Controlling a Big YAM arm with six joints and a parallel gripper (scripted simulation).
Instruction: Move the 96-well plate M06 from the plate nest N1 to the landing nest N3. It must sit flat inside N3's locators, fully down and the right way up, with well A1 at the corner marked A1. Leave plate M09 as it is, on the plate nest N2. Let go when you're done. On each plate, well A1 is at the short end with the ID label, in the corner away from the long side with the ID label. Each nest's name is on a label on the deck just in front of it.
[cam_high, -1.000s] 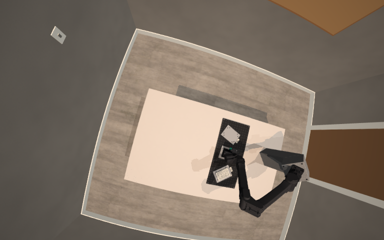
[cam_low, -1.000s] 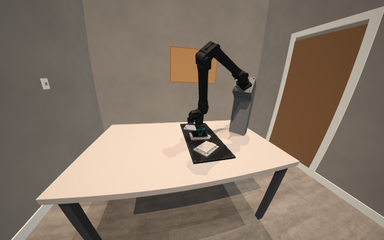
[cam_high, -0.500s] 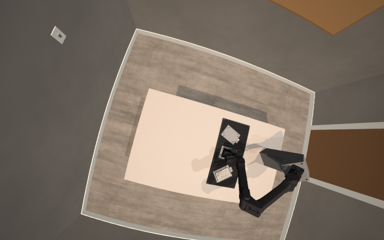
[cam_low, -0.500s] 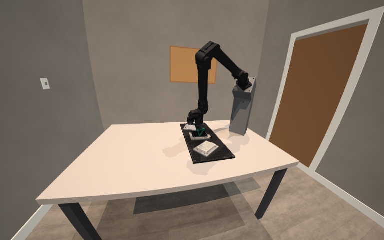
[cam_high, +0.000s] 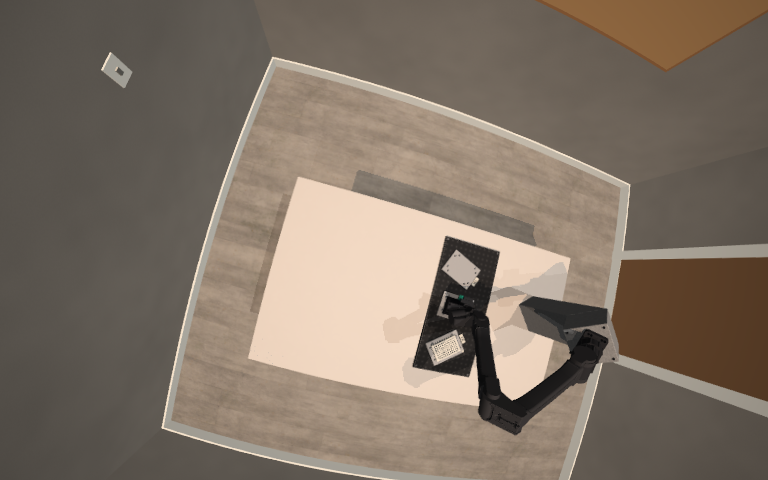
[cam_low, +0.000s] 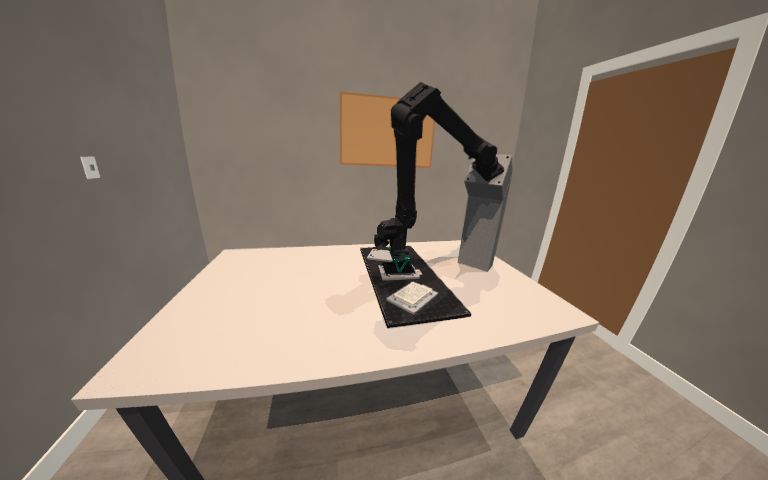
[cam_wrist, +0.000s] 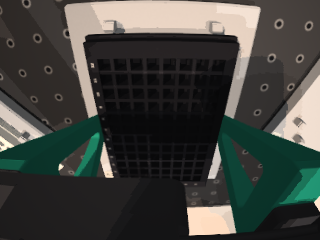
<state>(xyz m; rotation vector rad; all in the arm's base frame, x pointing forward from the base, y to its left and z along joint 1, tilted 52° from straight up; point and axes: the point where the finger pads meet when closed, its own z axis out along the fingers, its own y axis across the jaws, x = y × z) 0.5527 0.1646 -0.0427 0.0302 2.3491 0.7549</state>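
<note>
Right now my hand is 10 mm above the black 96-well plate. From my hand the other things lie so: white 96-well plate (60 mm behind, 190 mm to the left, 20 mm below).
</note>
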